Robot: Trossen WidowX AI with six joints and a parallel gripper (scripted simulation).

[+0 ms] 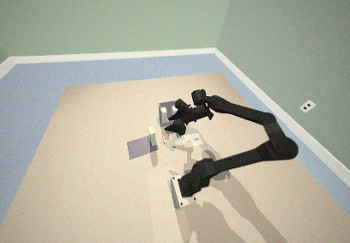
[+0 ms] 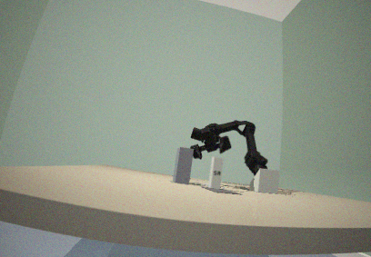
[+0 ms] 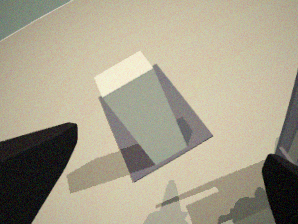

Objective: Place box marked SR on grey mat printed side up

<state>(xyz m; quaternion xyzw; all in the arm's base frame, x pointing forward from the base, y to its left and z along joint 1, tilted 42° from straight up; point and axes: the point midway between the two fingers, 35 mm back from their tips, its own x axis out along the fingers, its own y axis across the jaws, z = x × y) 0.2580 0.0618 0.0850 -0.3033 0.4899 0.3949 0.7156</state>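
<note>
The white box marked SR is 1 cm behind my gripper tip, 8 cm to the left of it and 7 cm below it. Round my gripper tip: grey mat 2 cm behind, 13 cm to the left, 13 cm below; then white card 5 cm behind, 14 cm to the right, 13 cm below.
</note>
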